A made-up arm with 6 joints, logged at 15 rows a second.
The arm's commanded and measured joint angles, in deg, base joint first. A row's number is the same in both.
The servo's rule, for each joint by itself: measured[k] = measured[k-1] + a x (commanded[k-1-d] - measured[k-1]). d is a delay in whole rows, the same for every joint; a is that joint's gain. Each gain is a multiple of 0.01, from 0.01 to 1. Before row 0 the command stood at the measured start. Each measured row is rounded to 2 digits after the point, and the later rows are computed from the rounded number. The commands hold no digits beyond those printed.
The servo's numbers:
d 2
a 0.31 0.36 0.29 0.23 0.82 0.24
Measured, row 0:
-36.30, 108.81, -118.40, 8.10, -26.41, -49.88
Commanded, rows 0 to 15:
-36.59, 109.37, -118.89, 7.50, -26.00, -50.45
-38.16, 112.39, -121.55, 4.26, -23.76, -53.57
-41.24, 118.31, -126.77, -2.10, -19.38, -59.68
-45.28, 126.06, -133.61, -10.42, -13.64, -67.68
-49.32, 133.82, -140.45, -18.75, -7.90, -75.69
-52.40, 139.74, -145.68, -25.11, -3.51, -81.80
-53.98, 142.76, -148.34, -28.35, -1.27, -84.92
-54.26, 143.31, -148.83, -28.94, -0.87, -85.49
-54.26, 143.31, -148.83, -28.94, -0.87, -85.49
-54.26, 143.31, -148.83, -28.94, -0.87, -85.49
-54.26, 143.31, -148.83, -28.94, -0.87, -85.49
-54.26, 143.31, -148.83, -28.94, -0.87, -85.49
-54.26, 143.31, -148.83, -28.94, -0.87, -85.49
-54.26, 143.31, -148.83, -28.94, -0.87, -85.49
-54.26, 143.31, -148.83, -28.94, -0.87, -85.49
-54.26, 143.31, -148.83, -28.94, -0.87, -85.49
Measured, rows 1 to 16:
-36.30, 108.81, -118.40, 8.10, -26.41, -49.88
-36.30, 108.81, -118.40, 8.10, -26.41, -49.88
-36.39, 109.01, -118.54, 7.96, -26.07, -50.02
-36.94, 110.23, -119.41, 7.11, -24.18, -50.87
-38.27, 113.14, -121.54, 4.99, -20.24, -52.98
-40.44, 117.79, -125.04, 1.45, -14.83, -56.51
-43.19, 123.56, -129.51, -3.20, -9.15, -61.11
-46.05, 129.38, -134.20, -8.24, -4.53, -66.08
-48.51, 134.20, -138.30, -12.87, -1.86, -70.60
-50.29, 137.48, -141.35, -16.57, -1.05, -74.17
-51.52, 139.58, -143.52, -19.42, -0.90, -76.89
-52.37, 140.92, -145.06, -21.61, -0.88, -78.95
-52.96, 141.78, -146.15, -23.30, -0.87, -80.52
-53.36, 142.33, -146.93, -24.60, -0.87, -81.71
-53.64, 142.68, -147.48, -25.60, -0.87, -82.62
-53.83, 142.91, -147.87, -26.37, -0.87, -83.31

